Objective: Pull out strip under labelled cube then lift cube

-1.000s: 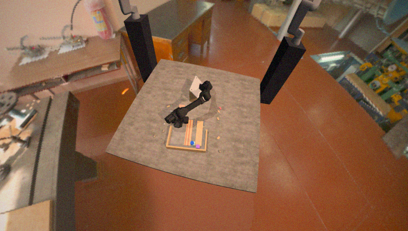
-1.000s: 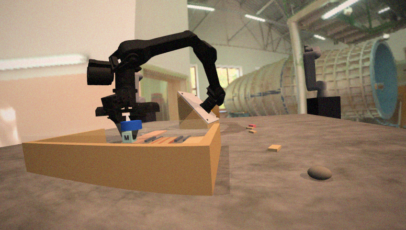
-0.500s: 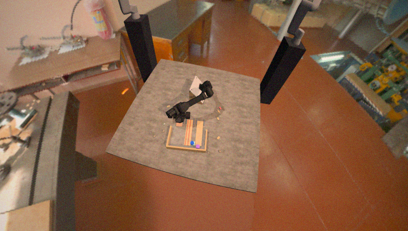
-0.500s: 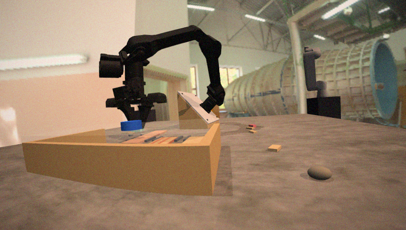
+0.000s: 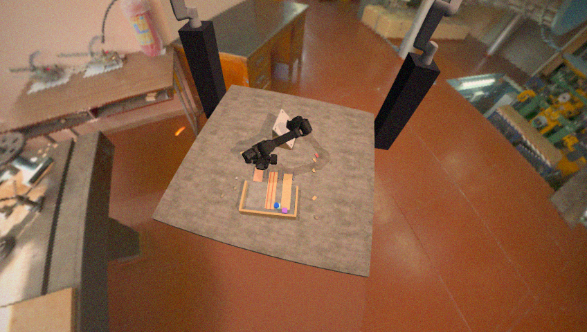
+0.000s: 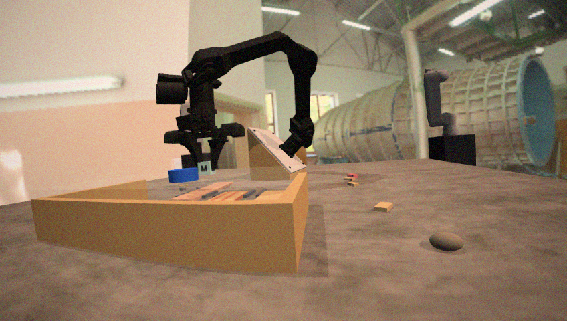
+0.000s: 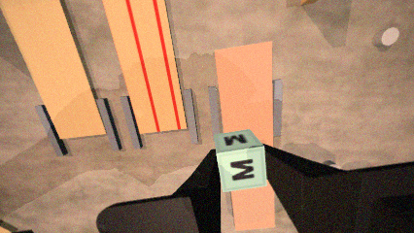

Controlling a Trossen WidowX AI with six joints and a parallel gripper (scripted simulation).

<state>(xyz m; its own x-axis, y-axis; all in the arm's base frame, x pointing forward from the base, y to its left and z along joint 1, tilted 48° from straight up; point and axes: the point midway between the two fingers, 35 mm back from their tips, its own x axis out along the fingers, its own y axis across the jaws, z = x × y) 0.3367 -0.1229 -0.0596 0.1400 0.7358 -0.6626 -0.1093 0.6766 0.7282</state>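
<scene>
Right now the salmon strip is 3 cm behind my gripper tip, 3 cm to the right of it and 5 cm below it.
</scene>
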